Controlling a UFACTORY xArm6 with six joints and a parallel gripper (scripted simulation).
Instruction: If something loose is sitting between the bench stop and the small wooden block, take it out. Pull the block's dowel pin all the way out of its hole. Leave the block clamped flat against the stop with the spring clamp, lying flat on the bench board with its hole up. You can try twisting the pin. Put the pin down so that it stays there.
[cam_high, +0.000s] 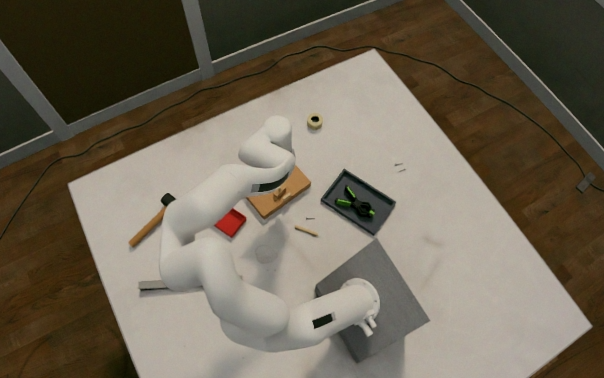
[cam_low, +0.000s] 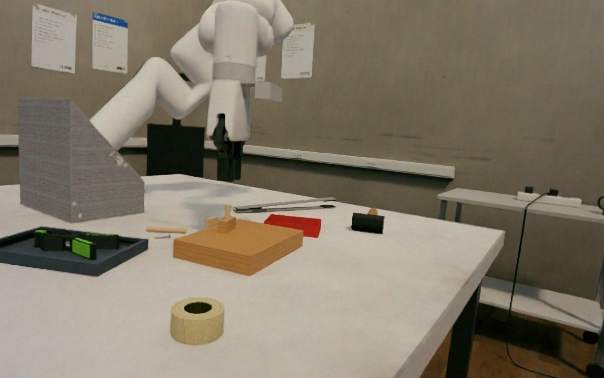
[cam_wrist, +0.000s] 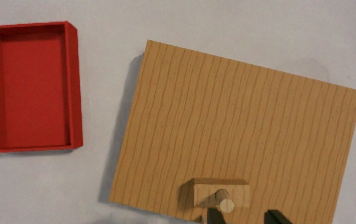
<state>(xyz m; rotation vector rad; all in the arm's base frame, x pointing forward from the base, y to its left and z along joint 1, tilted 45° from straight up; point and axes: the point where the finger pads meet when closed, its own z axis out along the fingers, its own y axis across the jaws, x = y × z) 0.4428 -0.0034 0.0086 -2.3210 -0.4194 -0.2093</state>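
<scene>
My hand is 90 mm above the dowel pin. The rest, counted from my hand: loose dowel 150 mm behind, 10 mm to the right, 140 mm below; small wooden block 110 mm below; red tray 20 mm ahead, 200 mm to the left, 140 mm below.
</scene>
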